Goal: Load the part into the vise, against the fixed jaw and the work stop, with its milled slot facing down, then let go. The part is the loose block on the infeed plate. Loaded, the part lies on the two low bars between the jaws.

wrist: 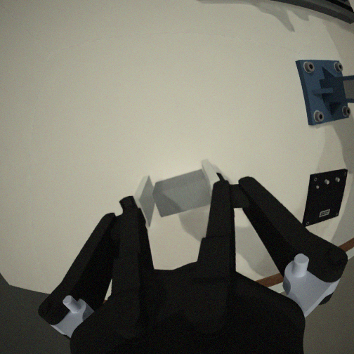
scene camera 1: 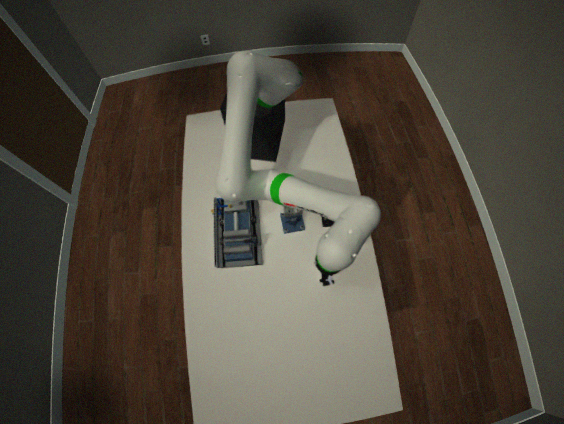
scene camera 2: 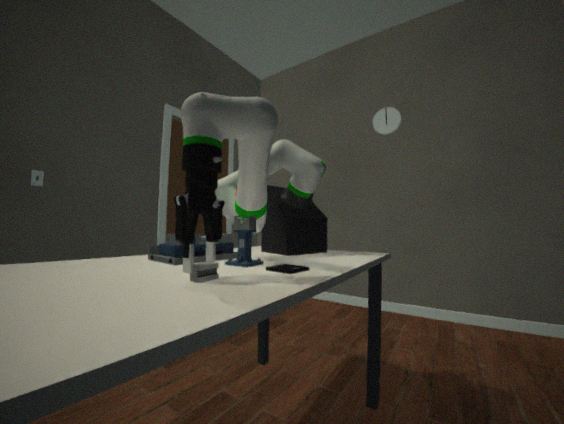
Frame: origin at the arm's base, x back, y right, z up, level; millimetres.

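Seen in the pictures: gripper, fingertip midpoint: (scene camera 1: 320,273) (scene camera 2: 199,270); arm's base at its link origin: (scene camera 2: 293,200).
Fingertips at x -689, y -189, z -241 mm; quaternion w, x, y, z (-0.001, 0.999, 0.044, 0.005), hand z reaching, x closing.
Observation:
Offsets run from my fingertips to a thing's top centre.
The part, a grey block @[dx +2, dy -18, dz +18 mm] (scene camera 2: 205,276) (wrist: 182,194), is at or just above the white table top, away from the black plate. Its dark slot shows on the side towards scene camera 2; the face seen in the wrist view is plain. My gripper (scene camera 1: 327,281) (scene camera 2: 201,256) (wrist: 177,178) points down and is shut on the part, with a light pad at each end; a thin sliver shows by the left pad in the wrist view. The vise @[dx +215, dy +317, dz +79 mm] (scene camera 1: 239,247) (scene camera 2: 167,250), grey and blue, stands across the table; the arm hides part of it from above.
A black plate @[dx +240, dy -88, dz -12 mm] (scene camera 1: 327,221) (scene camera 2: 287,269) (wrist: 325,197) with small pins lies near the table edge. A blue stand (scene camera 1: 292,223) (scene camera 2: 244,249) (wrist: 307,95) with a grey top stands between that plate and the vise. The arm's black base (scene camera 2: 295,227) is at the rear.

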